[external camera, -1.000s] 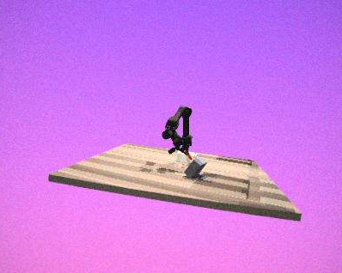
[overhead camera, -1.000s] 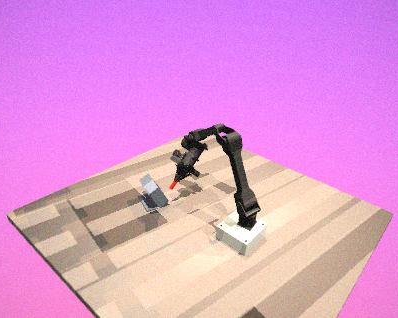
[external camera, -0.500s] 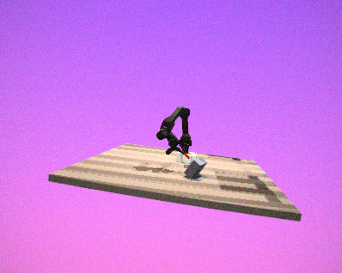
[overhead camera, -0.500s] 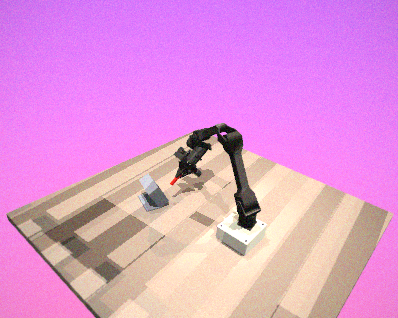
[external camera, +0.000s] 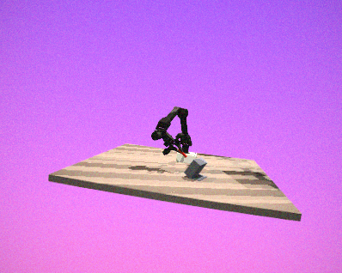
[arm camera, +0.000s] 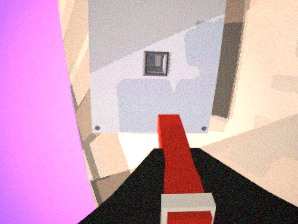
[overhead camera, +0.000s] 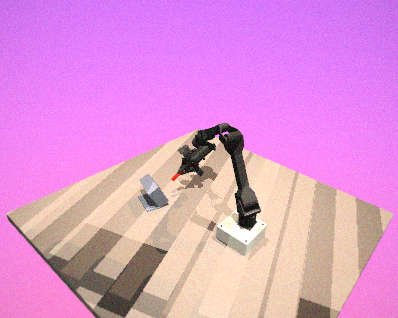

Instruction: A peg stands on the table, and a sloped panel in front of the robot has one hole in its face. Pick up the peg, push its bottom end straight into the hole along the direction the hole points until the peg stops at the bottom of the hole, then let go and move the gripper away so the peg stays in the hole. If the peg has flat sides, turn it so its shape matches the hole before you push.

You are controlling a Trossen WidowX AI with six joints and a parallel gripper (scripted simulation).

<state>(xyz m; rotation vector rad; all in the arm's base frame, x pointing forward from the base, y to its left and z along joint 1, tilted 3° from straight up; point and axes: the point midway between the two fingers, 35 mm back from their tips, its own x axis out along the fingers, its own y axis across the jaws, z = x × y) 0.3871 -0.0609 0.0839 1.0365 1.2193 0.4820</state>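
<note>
My gripper tip is now 100 mm to the right of the grey sloped panel, 70 mm short of it and 70 mm above it. Also, from my gripper tip: red square peg: 10 mm to the right, 10 mm behind, 10 mm above.
</note>
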